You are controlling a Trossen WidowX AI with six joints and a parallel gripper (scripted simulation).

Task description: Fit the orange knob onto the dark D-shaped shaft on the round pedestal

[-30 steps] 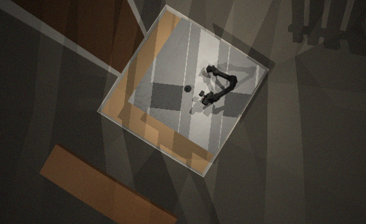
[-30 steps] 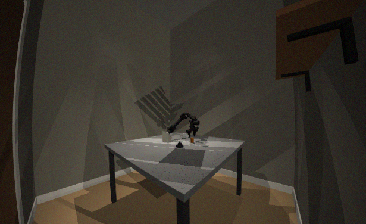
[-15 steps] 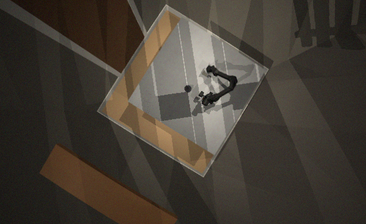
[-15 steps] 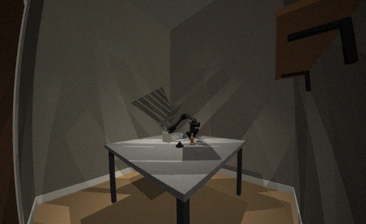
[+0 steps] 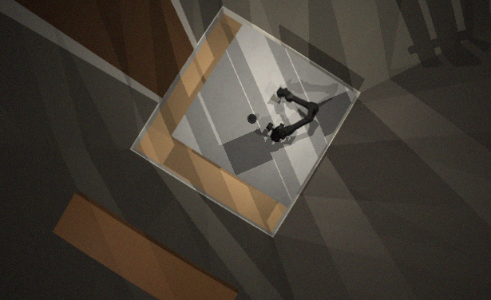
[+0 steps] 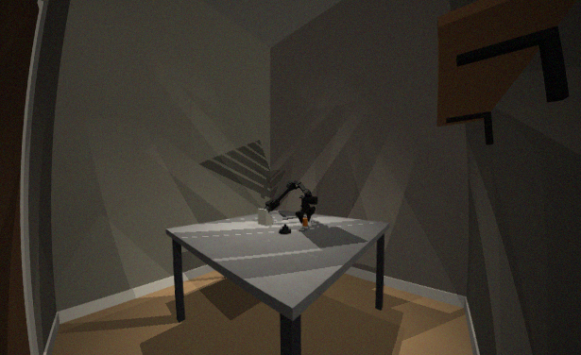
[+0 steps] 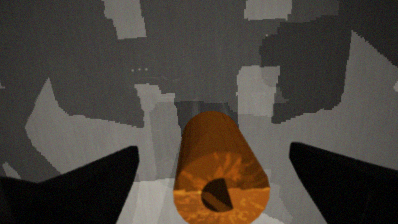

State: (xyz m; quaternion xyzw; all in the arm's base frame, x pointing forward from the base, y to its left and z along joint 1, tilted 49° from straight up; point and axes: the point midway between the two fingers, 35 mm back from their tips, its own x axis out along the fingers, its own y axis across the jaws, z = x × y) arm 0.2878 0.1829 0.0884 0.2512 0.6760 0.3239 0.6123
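Now: the orange knob 1 cm above my gripper tip. The rest, counted from my gripper tip: dark round pedestal: 2 cm ahead, 24 cm to the right, 1 cm above.
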